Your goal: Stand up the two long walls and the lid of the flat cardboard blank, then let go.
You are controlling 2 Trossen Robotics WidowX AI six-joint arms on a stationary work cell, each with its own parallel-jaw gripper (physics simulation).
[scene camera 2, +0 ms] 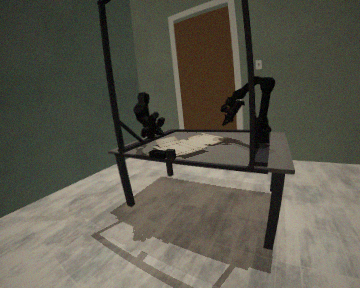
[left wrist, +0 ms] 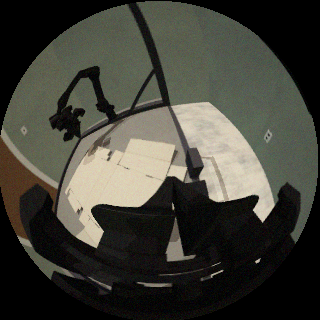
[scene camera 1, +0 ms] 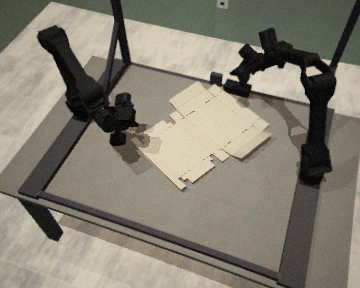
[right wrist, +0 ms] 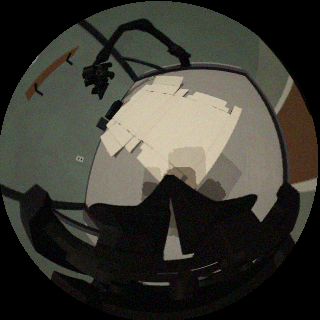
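Seen in the pictures: left gripper, fingertip midpoint: [scene camera 2: 164, 134] [left wrist: 170, 179] [scene camera 1: 230, 73] [right wrist: 100, 98]; right gripper, fingertip midpoint: [scene camera 2: 222, 125] [left wrist: 79, 136] [scene camera 1: 137, 125] [right wrist: 168, 178]; left arm's base, link origin: [scene camera 2: 151, 138] [scene camera 1: 310, 179] [right wrist: 185, 65]; right arm's base, link origin: [scene camera 2: 263, 141] [left wrist: 112, 117] [scene camera 1: 82, 115].
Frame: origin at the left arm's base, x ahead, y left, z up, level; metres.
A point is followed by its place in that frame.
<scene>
The pale cardboard blank [scene camera 1: 212, 122] @[x 0.404, y -0.151, z -0.018 m] [scene camera 2: 182, 145] @[x 0.384, y -0.113, z -0.017 m] [left wrist: 130, 175] @[x 0.470, y -0.195, z -0.018 m] [right wrist: 185, 120] @[x 0.477, y 0.028, z -0.006 m] lies spread out on the table, its large panels nearly flat. A flap [scene camera 1: 252, 145] @[x 0.223, y -0.071, z 0.008 m] at its lower right edge in scene camera 1 looks slightly raised. I cannot tell which panel is the lid. My right gripper [scene camera 1: 136, 125] @[x 0.635, y 0.046, z 0.095 m] [scene camera 2: 225, 123] @[x 0.635, y 0.046, z 0.095 m] [right wrist: 168, 178] @[x 0.635, y 0.046, z 0.095 m] is shut and empty, low near the blank's left corner, with its shadow over that corner; contact is unclear. My left gripper [scene camera 1: 240, 76] [left wrist: 170, 179] @[x 0.388, y -0.316, z 0.107 m] is shut and empty, above the table's far edge beyond the blank's top corner.
Two small black blocks [scene camera 1: 216, 78] @[x 0.454, y -0.358, z 0.024 m] [scene camera 1: 237, 88] @[x 0.354, y -0.337, z 0.016 m] sit at the table's far edge, near the blank and beneath my left gripper. Dark frame rails [scene camera 1: 160, 231] @[x 0.422, y 0.363, z 0.001 m] run along the table's edges, and an upright post [scene camera 1: 120, 32] @[x 0.879, y -0.342, z 0.168 m] stands at the back left.
</scene>
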